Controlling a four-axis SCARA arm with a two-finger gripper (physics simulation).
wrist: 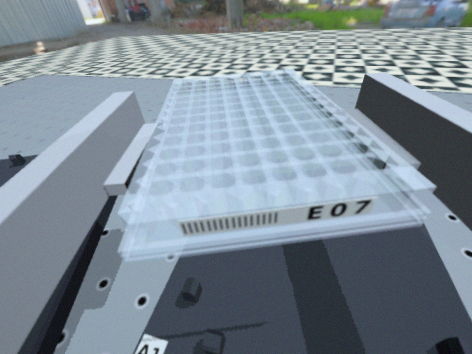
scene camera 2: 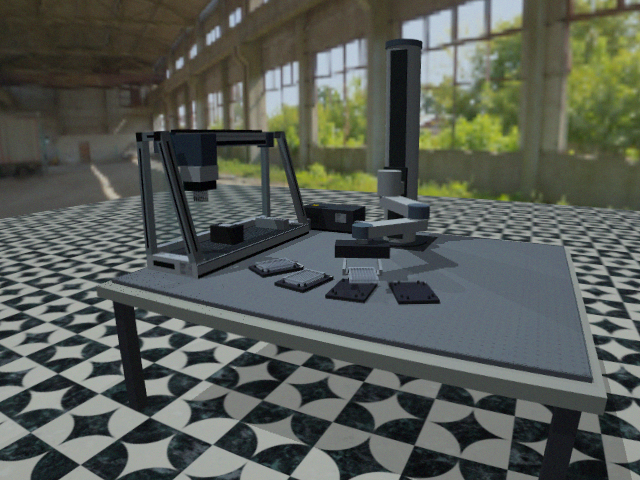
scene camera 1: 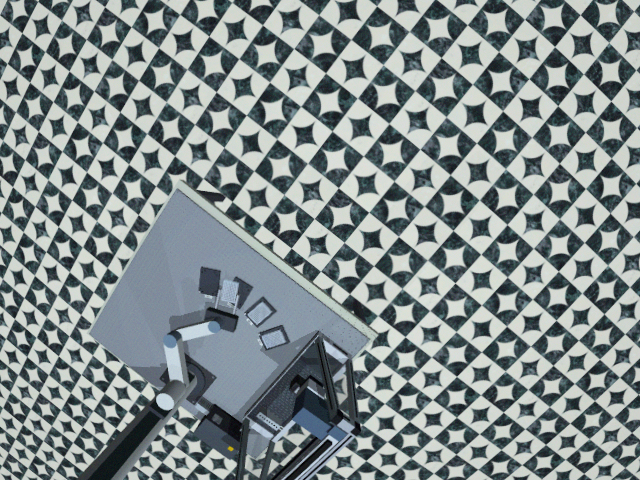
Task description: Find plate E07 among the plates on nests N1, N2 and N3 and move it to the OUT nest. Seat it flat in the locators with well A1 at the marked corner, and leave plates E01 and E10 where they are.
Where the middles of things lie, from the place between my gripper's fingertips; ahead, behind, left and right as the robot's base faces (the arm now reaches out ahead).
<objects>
My gripper is now 20 mm past the black nest (scene camera 2: 343,290), 40 mm to the left of it and 60 mm above it.
</objects>
